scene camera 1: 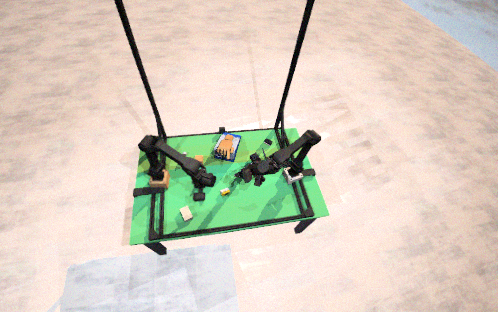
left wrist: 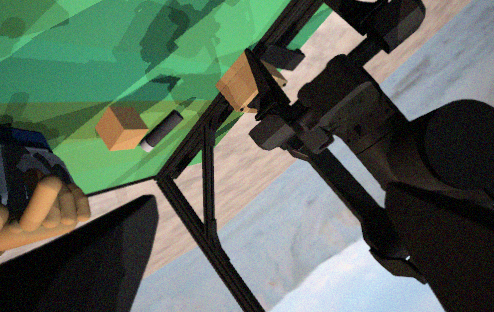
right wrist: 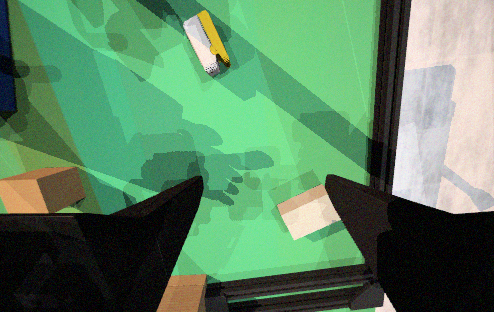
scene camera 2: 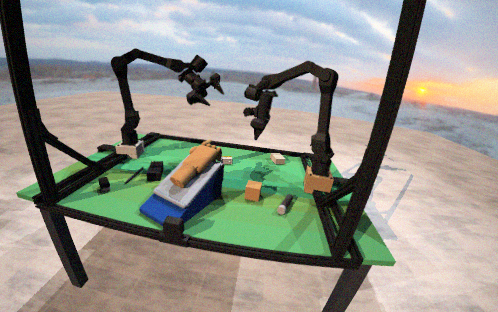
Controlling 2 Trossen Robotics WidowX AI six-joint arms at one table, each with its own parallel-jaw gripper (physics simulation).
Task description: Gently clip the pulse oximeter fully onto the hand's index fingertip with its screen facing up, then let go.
Scene:
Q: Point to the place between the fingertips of my right gripper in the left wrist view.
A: At 276, 17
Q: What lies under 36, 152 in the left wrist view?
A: A blue and grey pad.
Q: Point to a blue and grey pad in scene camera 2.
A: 167, 199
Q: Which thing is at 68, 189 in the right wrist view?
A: A tan cube.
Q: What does the pale block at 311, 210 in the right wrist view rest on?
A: The table.

